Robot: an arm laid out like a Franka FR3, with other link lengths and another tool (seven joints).
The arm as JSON. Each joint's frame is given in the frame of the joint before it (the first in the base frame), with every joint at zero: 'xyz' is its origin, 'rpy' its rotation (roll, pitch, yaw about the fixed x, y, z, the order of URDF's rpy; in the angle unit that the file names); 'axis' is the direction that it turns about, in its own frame. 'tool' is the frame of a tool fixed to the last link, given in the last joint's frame.
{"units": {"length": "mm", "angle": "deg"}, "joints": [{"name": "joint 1", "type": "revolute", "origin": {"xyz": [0.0, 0.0, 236.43], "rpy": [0.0, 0.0, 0.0]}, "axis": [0.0, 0.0, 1.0]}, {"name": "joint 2", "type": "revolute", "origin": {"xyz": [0.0, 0.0, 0.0], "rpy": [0.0, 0.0, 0.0]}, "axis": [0.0, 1.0, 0.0]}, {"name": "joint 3", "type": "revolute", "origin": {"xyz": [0.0, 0.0, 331.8], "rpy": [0.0, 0.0, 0.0]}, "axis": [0.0, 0.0, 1.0]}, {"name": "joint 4", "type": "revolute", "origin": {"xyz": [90.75, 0.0, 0.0], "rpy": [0.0, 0.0, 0.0]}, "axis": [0.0, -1.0, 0.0]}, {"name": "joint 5", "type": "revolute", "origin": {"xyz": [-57.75, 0.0, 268.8], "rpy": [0.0, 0.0, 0.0]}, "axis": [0.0, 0.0, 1.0]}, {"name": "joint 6", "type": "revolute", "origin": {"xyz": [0.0, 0.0, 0.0], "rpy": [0.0, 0.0, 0.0]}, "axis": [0.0, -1.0, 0.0]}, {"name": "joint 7", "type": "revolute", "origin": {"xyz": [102.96, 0.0, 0.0], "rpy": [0.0, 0.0, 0.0]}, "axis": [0.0, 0.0, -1.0]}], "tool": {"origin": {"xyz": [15.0, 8.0, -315.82], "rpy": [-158.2, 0.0, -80.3]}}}
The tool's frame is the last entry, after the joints.
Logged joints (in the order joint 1, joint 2, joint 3, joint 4, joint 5, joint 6, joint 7), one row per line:
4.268, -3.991, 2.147, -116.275, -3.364, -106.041, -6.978
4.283, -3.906, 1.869, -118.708, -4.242, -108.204, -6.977
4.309, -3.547, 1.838, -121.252, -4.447, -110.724, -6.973
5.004, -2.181, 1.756, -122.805, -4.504, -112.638, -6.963
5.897, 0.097, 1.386, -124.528, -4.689, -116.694, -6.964
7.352, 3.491, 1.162, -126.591, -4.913, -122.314, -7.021
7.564, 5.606, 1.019, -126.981, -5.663, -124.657, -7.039
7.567, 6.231, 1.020, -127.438, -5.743, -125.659, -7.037
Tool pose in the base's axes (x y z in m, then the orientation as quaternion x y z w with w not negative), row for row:
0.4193, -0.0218, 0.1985, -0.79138, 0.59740, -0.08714, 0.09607
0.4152, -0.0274, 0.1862, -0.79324, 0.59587, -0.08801, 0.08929
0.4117, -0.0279, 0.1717, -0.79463, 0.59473, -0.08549, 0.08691
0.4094, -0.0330, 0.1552, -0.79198, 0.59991, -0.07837, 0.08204
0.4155, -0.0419, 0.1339, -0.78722, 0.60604, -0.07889, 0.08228
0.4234, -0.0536, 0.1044, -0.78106, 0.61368, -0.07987, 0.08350
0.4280, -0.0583, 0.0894, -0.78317, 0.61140, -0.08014, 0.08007
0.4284, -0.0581, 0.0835, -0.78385, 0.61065, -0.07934, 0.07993
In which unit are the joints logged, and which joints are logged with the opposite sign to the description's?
The joints are logged in degrees. Opposite sign: joint 1, joint 6.
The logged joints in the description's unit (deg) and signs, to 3 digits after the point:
-4.268, -3.991, 2.147, -116.275, -3.364, 106.041, -6.978
-4.283, -3.906, 1.869, -118.708, -4.242, 108.204, -6.977
-4.309, -3.547, 1.838, -121.252, -4.447, 110.724, -6.973
-5.004, -2.181, 1.756, -122.805, -4.504, 112.638, -6.963
-5.897, 0.097, 1.386, -124.528, -4.689, 116.694, -6.964
-7.352, 3.491, 1.162, -126.591, -4.913, 122.314, -7.021
-7.564, 5.606, 1.019, -126.981, -5.663, 124.657, -7.039
-7.567, 6.231, 1.020, -127.438, -5.743, 125.659, -7.037

